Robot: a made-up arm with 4 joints.
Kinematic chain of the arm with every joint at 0, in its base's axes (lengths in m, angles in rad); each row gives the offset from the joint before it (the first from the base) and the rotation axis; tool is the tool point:
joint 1: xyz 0 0 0.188 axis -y
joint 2: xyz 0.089 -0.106 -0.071 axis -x
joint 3: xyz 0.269 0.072 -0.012 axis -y
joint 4: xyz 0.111 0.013 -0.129 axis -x
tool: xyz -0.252 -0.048 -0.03
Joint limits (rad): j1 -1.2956..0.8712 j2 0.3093..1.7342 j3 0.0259..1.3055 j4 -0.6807..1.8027
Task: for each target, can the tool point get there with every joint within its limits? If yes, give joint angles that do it. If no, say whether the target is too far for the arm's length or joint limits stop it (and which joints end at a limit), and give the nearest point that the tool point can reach.
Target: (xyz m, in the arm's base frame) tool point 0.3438 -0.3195 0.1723
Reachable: yes | joints 0.4246 1.3860 0.4620 -0.2087
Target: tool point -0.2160 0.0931 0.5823
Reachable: no: joint limits stop it (at a limit: joint 1, joint 2, joint 3) | nearest point 0.2057 -0.2317 0.3022 | short by 0.601 m
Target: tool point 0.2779 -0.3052 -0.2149
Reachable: yes | joints -0.6129 1.3664 1.1323 -0.4791
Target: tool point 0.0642 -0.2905 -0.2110
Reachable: yes | joints -0.8902 1.1160 0.6961 0.0399
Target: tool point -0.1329 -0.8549 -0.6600
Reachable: no: too far | nearest point -0.0174 -0.3146 -0.3060 | short by 0.656 m
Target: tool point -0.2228 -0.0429 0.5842
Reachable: no: joint limits stop it (at a limit: joint 1, joint 2, joint 3) | nearest point 0.2020 -0.2416 0.3057 | short by 0.545 m
